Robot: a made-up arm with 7 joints. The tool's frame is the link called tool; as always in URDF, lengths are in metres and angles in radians.
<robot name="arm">
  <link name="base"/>
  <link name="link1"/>
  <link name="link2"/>
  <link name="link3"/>
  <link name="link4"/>
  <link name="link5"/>
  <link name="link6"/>
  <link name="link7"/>
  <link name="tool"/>
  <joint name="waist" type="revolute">
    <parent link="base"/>
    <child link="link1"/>
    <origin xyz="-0.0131 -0.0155 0.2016" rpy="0 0 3.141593"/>
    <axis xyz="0 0 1"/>
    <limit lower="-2.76" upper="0.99" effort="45" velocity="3"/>
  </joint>
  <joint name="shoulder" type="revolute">
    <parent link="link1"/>
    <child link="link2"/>
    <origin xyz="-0.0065 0.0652 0.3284" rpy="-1.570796 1.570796 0"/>
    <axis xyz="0 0 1"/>
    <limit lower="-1.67" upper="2.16" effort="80" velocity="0.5"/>
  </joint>
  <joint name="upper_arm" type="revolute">
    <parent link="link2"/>
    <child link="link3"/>
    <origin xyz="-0.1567 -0.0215 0.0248" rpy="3.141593 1.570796 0"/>
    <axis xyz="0 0 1"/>
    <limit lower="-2.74" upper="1.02" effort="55" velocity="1.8"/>
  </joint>
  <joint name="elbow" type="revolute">
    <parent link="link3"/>
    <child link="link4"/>
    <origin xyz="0.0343 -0.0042 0.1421" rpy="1.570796 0 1.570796"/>
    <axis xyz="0 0 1"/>
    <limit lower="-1.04" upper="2.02" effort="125" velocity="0.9"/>
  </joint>
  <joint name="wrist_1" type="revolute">
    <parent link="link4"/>
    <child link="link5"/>
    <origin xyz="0.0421 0.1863 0.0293" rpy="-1.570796 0 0"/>
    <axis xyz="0 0 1"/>
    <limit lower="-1.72" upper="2.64" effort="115" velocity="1.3"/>
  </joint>
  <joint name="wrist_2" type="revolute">
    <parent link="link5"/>
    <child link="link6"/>
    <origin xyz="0.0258 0.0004 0.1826" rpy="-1.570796 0 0"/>
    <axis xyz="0 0 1"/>
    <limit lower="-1.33" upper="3.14" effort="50" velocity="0.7"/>
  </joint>
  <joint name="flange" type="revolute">
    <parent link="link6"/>
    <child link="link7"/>
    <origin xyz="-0.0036 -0.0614 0.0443" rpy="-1.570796 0 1.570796"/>
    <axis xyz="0 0 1"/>
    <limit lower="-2.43" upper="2.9" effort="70" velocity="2.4"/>
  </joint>
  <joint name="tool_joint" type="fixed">
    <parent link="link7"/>
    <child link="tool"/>
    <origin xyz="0.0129 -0.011 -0.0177" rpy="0 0 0"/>
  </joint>
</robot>
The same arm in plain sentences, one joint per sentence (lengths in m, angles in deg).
The arm has seven revolute joints in a row. What follows holds with every joint at zero, and every direction is one of the base frame's. Joint 1 is mounted 0.0131 m along -x and 0.0155 m along -y and 0.2016 m along +z from the base frame's origin and rotates about +z, from -158.14 to 56.72 deg. Joint 2 is mounted 0.0065 m along +x and 0.0652 m along -y and 0.3284 m along +z from joint 1 and rotates about -y, from -95.68 to 123.76 deg. Joint 3 is mounted 0.0215 m along -x and 0.0248 m along -y and 0.1567 m along +z from joint 2 and rotates about +z, from -156.99 to 58.44 deg. Joint 4 is mounted 0.0042 m along +x and 0.0343 m along +y and 0.1421 m along +z from joint 3 and rotates about +y, from -59.59 to 115.74 deg. Joint 5 is mounted 0.0421 m along -x and 0.0293 m along +y and 0.1863 m along +z from joint 4 and rotates about +z, from -98.55 to 151.26 deg. Joint 6 is mounted 0.0258 m along -x and 0.0004 m along -y and 0.1826 m along +z from joint 5 and rotates about -y, from -76.20 to 179.91 deg. Joint 7 is mounted 0.0036 m along +x and 0.0443 m along -y and 0.0614 m along +z from joint 6 and rotates about +x, from -139.23 to 166.16 deg. The tool frame, which is the frame that the pose is given for, is mounted 0.0177 m along -x and 0.0110 m along -y and 0.0129 m along -z from joint 7; its axes are the base frame's turned by roll 0.00, pitch 90.00 and yaw 0.00 deg (as in URDF: about the fixed x, then y, then z).
